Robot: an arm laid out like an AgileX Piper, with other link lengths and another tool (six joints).
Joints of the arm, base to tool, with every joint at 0 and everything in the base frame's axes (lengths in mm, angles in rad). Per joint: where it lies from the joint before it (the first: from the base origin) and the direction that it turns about. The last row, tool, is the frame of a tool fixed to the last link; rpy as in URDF.
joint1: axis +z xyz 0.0 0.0 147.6
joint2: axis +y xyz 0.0 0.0 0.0
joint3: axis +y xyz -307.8 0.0 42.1
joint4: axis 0.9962 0 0.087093 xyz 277.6 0.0 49.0
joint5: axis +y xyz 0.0 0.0 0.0
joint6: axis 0.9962 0 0.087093 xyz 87.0 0.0 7.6
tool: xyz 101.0 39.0 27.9 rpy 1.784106 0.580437 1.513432
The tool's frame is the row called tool.
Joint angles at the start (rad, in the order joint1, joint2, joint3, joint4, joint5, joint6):
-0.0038, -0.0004, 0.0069, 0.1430, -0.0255, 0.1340
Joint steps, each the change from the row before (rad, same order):
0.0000, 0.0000, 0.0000, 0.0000, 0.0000, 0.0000
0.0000, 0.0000, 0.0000, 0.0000, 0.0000, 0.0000
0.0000, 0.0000, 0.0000, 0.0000, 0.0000, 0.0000
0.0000, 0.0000, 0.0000, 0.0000, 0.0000, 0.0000
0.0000, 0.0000, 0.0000, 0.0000, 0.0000, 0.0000
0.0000, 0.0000, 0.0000, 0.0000, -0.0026, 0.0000
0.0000, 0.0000, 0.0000, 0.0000, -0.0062, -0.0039
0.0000, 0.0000, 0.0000, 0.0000, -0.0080, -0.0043
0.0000, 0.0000, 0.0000, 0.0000, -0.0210, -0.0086
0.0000, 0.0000, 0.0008, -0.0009, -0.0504, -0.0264
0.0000, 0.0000, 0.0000, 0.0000, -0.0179, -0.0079
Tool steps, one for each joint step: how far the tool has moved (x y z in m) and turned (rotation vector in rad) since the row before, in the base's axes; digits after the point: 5 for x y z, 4 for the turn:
0.00000, 0.00000, 0.00000, 0.0000, 0.0000, 0.0000
0.00000, 0.00000, 0.00000, 0.0000, 0.0000, 0.0000
0.00000, 0.00000, 0.00000, 0.0000, 0.0000, 0.0000
0.00000, 0.00000, 0.00000, 0.0000, 0.0000, 0.0000
0.00000, 0.00000, 0.00000, 0.0000, 0.0000, 0.0000
-0.00012, -0.00007, 0.00048, 0.0000, -0.0026, -0.0004
-0.00026, -0.00005, 0.00102, -0.0038, -0.0061, -0.0013
-0.00035, -0.00009, 0.00134, -0.0042, -0.0079, -0.0016
-0.00098, -0.00032, 0.00358, -0.0084, -0.0207, -0.0041
-0.00250, -0.00056, 0.00791, -0.0265, -0.0487, -0.0116
-0.00102, -0.00025, 0.00296, -0.0076, -0.0176, -0.0041

